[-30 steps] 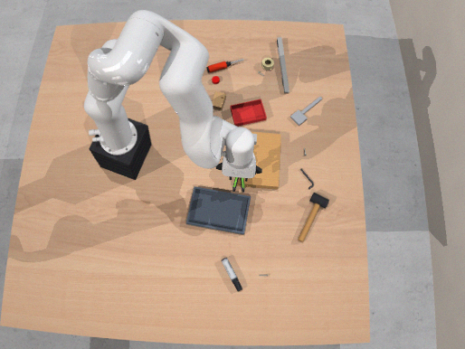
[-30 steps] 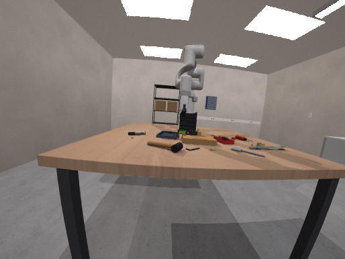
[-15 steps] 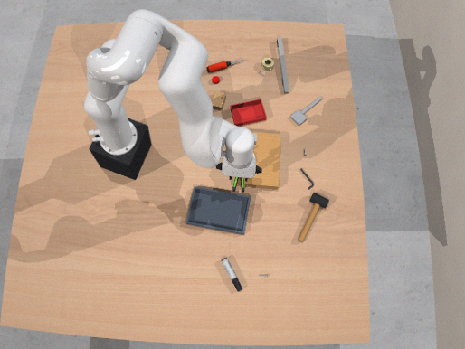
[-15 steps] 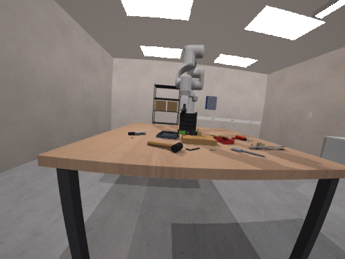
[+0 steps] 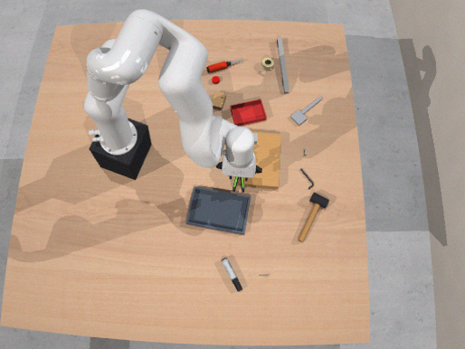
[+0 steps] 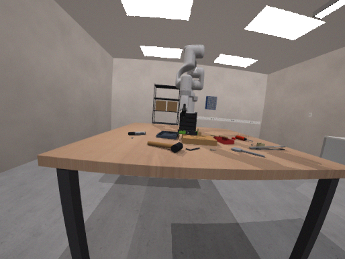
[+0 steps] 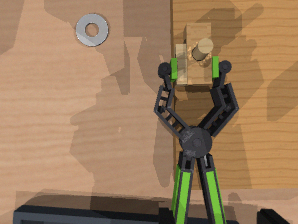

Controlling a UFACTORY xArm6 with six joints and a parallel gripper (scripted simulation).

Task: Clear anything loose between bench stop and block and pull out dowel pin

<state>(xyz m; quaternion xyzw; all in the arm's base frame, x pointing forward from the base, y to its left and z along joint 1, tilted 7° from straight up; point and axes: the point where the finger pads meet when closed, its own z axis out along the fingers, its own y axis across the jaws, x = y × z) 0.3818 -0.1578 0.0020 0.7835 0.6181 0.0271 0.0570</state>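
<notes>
Right now my hand is 100 mm to the right of the dowel pin, 80 mm above it and 30 mm short of it. Round my hand: hex key: 250 mm ahead, 130 mm below, 10 mm to the right; then small wooden block: 100 mm to the left, 90 mm below, 30 mm ahead; then dark grey tray: 130 mm below, 80 mm to the right, 80 mm behind.
</notes>
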